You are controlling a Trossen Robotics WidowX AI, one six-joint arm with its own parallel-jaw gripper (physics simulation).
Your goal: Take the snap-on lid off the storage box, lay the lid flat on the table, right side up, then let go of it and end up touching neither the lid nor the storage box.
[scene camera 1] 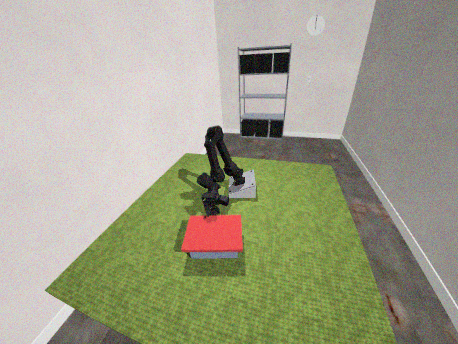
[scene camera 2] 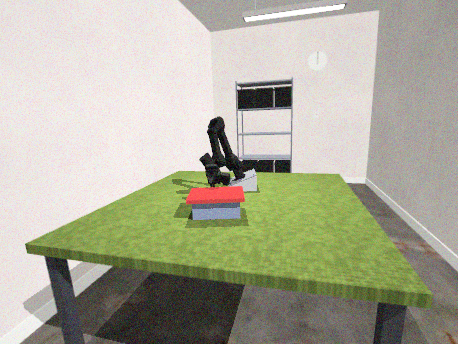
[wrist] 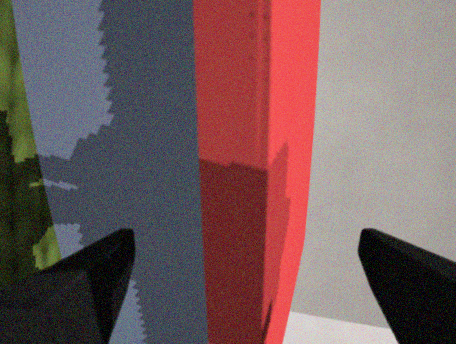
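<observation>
The blue-grey storage box (scene camera 1: pixel 214 254) (scene camera 2: pixel 216 212) (wrist: pixel 150 150) stands upright on the green table (scene camera 1: pixel 300 250) (scene camera 2: pixel 300 235). The red lid (scene camera 1: pixel 214 234) (scene camera 2: pixel 216 195) (wrist: pixel 295 90) lies level on top of the box and overhangs its sides. My gripper (scene camera 1: pixel 211 217) (scene camera 2: pixel 212 185) (wrist: pixel 249 241) is open and empty at the far edge of the lid, on the arm's side. In the wrist view the lid's edge runs between the two spread fingers, with the left finger low in front of the box wall. Whether a finger touches the box or lid cannot be told.
The black arm reaches from behind the box. A light grey wedge-shaped block (scene camera 1: pixel 249 192) (scene camera 2: pixel 250 182) stands at the arm's base, behind and right of the box. A shelf rack (scene camera 1: pixel 264 96) (scene camera 2: pixel 265 133) stands at the far wall, beyond the table.
</observation>
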